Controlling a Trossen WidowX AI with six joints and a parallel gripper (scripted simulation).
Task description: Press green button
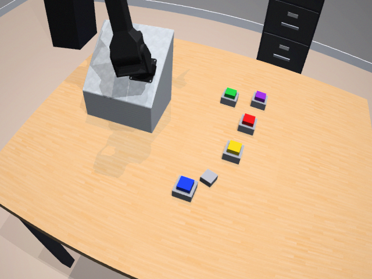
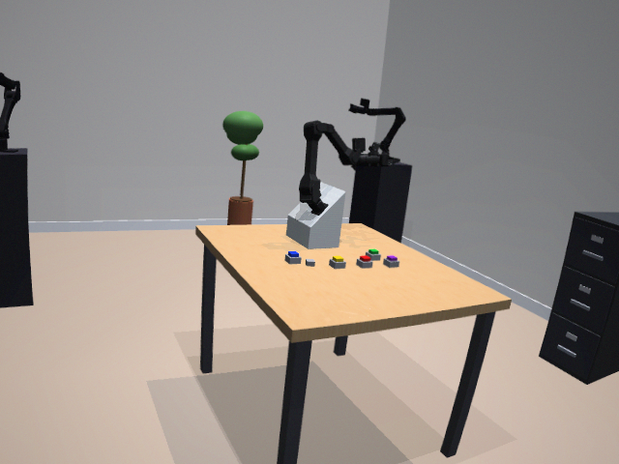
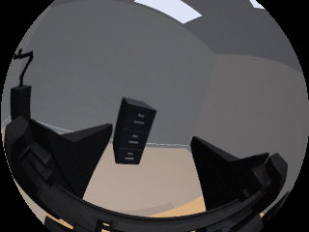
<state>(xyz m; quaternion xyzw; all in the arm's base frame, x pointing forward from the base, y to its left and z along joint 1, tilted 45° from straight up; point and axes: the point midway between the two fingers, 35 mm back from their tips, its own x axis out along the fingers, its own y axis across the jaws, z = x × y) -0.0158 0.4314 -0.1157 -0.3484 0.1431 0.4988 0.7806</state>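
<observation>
Now: the green button 24 cm ahead of my gripper tip, 28 cm to the right of it and 36 cm below it. Round my gripper tip: purple button (34 cm ahead, 26 cm to the right, 36 cm below); red button (31 cm ahead, 38 cm to the right, 36 cm below); yellow button (29 cm ahead, 49 cm to the right, 36 cm below).
</observation>
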